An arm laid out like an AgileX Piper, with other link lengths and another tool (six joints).
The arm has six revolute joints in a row. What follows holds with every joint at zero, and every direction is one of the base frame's.
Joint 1 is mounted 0.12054 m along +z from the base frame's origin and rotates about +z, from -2.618 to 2.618 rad.
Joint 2 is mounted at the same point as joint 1 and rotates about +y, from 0 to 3.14 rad.
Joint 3 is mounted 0.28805 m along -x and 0.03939 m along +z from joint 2 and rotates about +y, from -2.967 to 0 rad.
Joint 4 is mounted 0.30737 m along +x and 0.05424 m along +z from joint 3 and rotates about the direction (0.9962, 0, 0.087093), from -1.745 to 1.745 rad.
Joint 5 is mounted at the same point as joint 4 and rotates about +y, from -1.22 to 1.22 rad.
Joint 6 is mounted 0.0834 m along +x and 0.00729 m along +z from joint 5 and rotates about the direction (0.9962, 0, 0.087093), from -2.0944 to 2.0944 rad.
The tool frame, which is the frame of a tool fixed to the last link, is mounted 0.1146 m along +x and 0.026 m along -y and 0.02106 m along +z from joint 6; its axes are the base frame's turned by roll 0.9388, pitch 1.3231 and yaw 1.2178 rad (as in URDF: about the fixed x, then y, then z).
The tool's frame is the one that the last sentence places.
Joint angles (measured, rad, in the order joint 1, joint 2, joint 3, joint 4, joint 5, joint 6), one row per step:
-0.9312, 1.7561, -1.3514, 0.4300, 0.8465, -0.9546
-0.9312, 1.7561, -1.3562, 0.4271, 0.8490, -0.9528
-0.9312, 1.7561, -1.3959, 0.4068, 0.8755, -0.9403
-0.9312, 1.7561, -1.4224, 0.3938, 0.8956, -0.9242
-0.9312, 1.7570, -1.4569, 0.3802, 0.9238, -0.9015
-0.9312, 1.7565, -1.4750, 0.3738, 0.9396, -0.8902
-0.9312, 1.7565, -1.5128, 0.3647, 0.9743, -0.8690
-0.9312, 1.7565, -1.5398, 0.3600, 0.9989, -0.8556
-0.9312, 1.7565, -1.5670, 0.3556, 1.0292, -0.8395
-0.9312, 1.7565, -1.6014, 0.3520, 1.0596, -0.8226
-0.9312, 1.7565, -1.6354, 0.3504, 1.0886, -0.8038
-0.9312, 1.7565, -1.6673, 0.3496, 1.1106, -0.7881
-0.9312, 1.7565, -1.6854, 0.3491, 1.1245, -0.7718
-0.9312, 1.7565, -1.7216, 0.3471, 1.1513, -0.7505
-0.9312, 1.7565, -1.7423, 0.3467, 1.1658, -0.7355
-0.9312, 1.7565, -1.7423, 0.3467, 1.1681, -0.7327
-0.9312, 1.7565, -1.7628, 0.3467, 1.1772, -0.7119
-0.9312, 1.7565, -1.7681, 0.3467, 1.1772, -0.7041
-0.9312, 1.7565, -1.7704, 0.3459, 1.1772, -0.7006
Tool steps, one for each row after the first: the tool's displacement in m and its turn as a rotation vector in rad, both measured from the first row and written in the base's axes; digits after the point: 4 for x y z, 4 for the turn. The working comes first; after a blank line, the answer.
Tool pose at each row, in the base's axes (x y z in m, rotation vector in rad; the steps are taken from these numbers as rounded here):
0.3397, -0.3742, 0.1617, 0.4451, 2.4876, 0.2830
0.3399, -0.3748, 0.1633, 0.4437, 2.4880, 0.2799
0.3414, -0.3789, 0.1761, 0.4309, 2.4919, 0.2617
0.3419, -0.3811, 0.1844, 0.4326, 2.4923, 0.2546
0.3425, -0.3833, 0.1948, 0.4395, 2.4911, 0.2507
0.3427, -0.3841, 0.2006, 0.4425, 2.4902, 0.2489
0.3433, -0.3850, 0.2124, 0.4481, 2.4876, 0.2501
0.3438, -0.3853, 0.2209, 0.4508, 2.4850, 0.2514
0.3437, -0.3846, 0.2290, 0.4571, 2.4846, 0.2591
0.3442, -0.3847, 0.2400, 0.4614, 2.4795, 0.2610
0.3446, -0.3844, 0.2510, 0.4685, 2.4715, 0.2639
0.3453, -0.3847, 0.2620, 0.4728, 2.4612, 0.2613
0.3453, -0.3846, 0.2679, 0.4841, 2.4532, 0.2635
0.3452, -0.3843, 0.2800, 0.4930, 2.4423, 0.2624
0.3452, -0.3840, 0.2869, 0.5014, 2.4338, 0.2625
0.3450, -0.3837, 0.2867, 0.5049, 2.4341, 0.2655
0.3451, -0.3841, 0.2940, 0.5198, 2.4192, 0.2630
0.3452, -0.3846, 0.2962, 0.5264, 2.4127, 0.2610
0.3452, -0.3849, 0.2970, 0.5293, 2.4104, 0.2595

0.0002, -0.0006, 0.0016, -0.0025, 0.0002, 0.0003
0.0017, -0.0047, 0.0144, -0.0185, 0.0021, 0.0058
0.0022, -0.0069, 0.0227, -0.0232, 0.0032, 0.0030
0.0028, -0.0091, 0.0331, -0.0243, 0.0037, -0.0029
0.0030, -0.0099, 0.0389, -0.0249, 0.0035, -0.0055
0.0036, -0.0108, 0.0507, -0.0229, 0.0022, -0.0097
0.0041, -0.0111, 0.0592, -0.0214, 0.0002, -0.0118
0.0040, -0.0104, 0.0673, -0.0144, 0.0007, -0.0144
0.0045, -0.0105, 0.0783, -0.0122, -0.0033, -0.0180
0.0049, -0.0102, 0.0893, -0.0088, -0.0096, -0.0239
0.0056, -0.0105, 0.1003, -0.0102, -0.0185, -0.0297
0.0056, -0.0104, 0.1062, -0.0062, -0.0238, -0.0388
0.0055, -0.0101, 0.1183, -0.0053, -0.0322, -0.0476
0.0055, -0.0098, 0.1252, -0.0036, -0.0384, -0.0552
0.0053, -0.0095, 0.1250, -0.0005, -0.0375, -0.0569
0.0054, -0.0099, 0.1323, 0.0007, -0.0482, -0.0711
0.0055, -0.0104, 0.1345, 0.0006, -0.0527, -0.0776
0.0055, -0.0107, 0.1353, 0.0001, -0.0542, -0.0805

